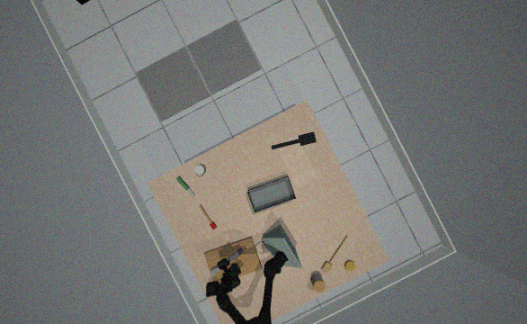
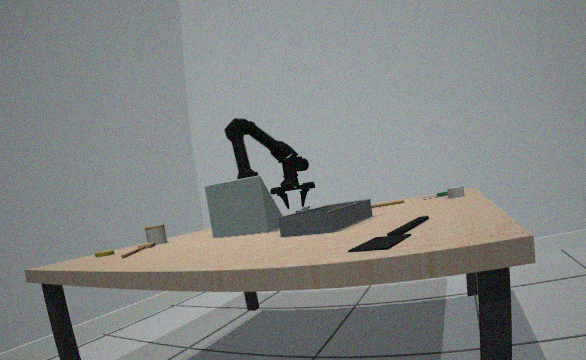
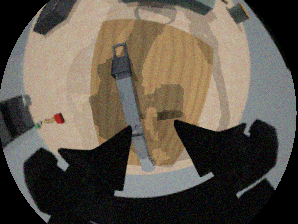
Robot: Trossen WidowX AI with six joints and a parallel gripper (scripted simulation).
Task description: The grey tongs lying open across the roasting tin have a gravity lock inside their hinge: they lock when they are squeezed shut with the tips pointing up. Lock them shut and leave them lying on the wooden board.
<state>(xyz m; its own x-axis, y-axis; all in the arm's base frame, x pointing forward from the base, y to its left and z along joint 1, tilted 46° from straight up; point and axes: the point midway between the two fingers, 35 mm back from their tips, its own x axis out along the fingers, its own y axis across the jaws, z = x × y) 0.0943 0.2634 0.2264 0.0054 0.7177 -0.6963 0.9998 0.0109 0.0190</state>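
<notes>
Right now the wooden board is 40 mm below my gripper tip. The rest, counted from my gripper tip: dark roasting tin (490 mm to the right, 270 mm ahead, 20 mm below); then red-tipped tool (340 mm ahead, 40 mm below, 10 mm to the right); then yellow disc (700 mm to the right, 470 mm behind, 40 mm below).
</notes>
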